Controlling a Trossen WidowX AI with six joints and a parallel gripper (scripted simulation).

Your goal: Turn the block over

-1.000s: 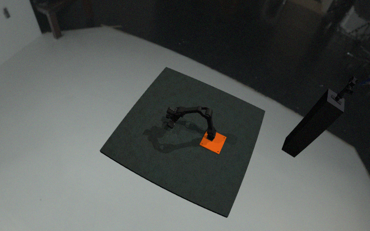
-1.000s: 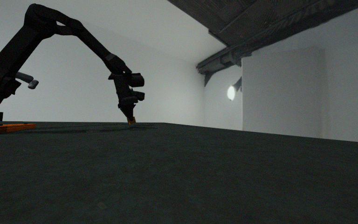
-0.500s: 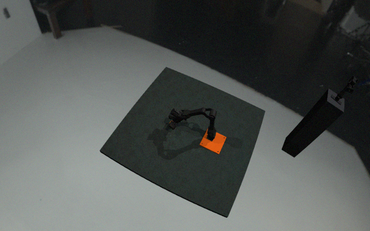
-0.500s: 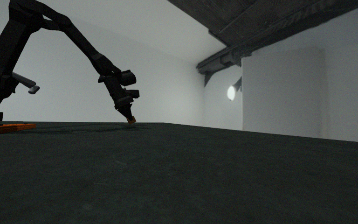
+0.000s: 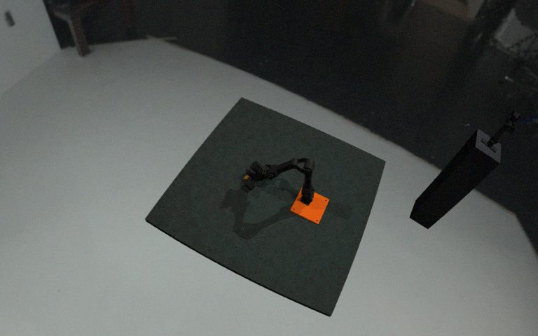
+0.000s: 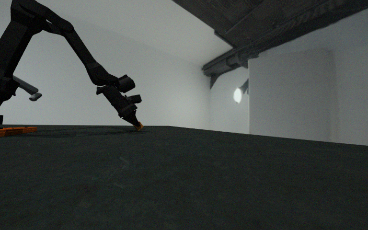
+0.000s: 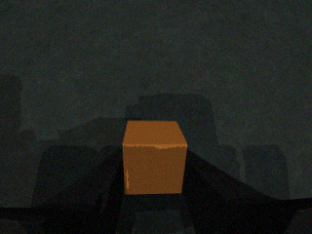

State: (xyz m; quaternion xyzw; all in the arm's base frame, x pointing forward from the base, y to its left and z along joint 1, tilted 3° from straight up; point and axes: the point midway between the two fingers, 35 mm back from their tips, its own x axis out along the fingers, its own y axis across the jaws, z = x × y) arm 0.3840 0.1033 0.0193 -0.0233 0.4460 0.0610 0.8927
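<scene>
Now: the block 10 mm behind my gripper tip.
</scene>
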